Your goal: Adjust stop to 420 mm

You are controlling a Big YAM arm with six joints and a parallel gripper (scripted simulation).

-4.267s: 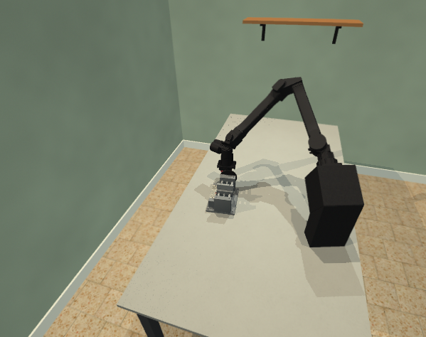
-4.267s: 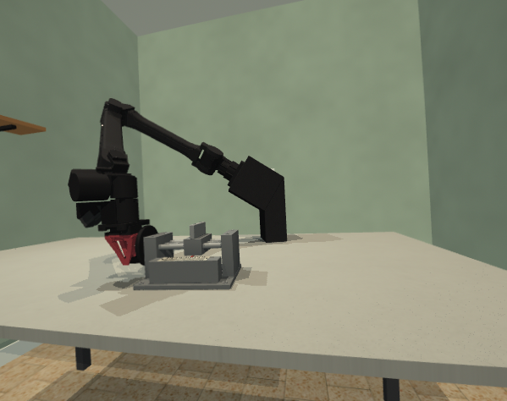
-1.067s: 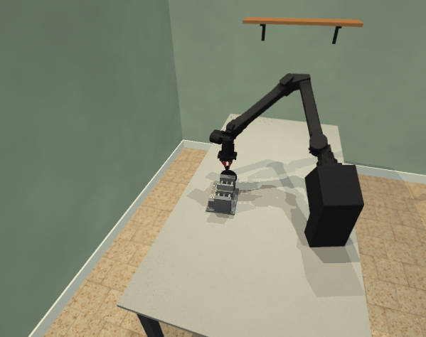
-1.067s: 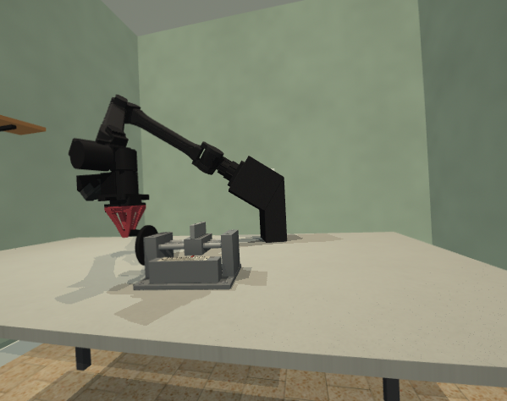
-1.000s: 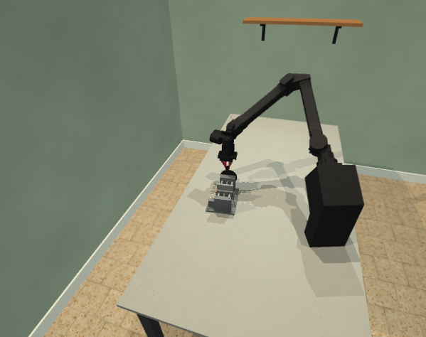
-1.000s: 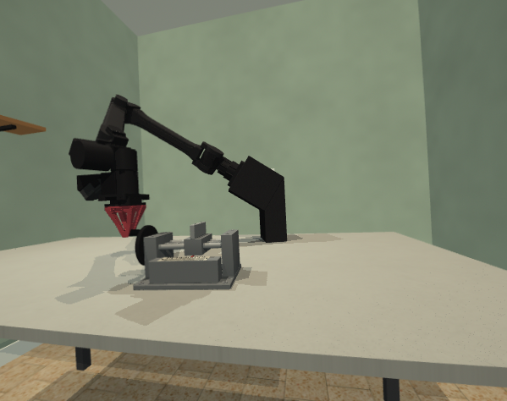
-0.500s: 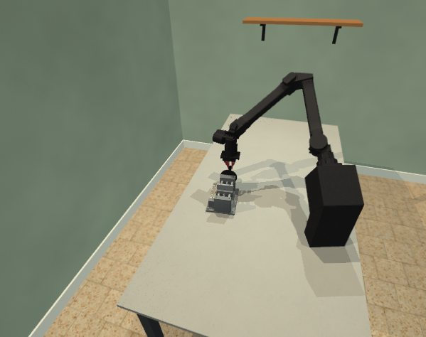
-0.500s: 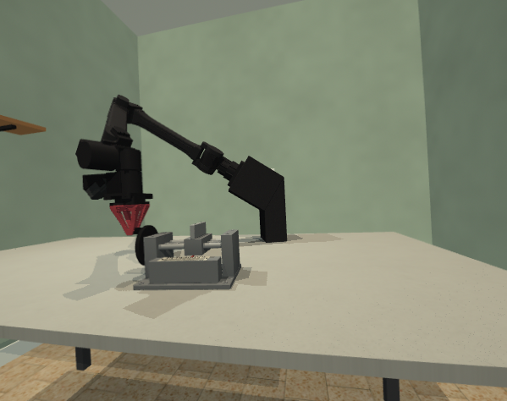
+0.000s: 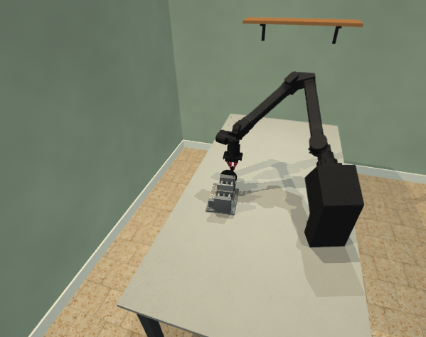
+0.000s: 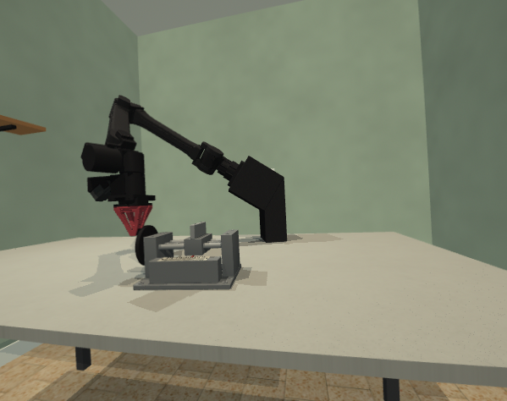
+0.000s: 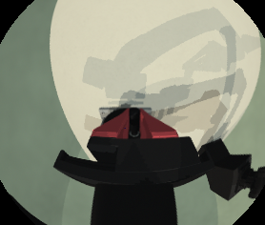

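My hand is 50 mm short of the sliding stop block, 160 mm to the right of it and 20 mm above it.
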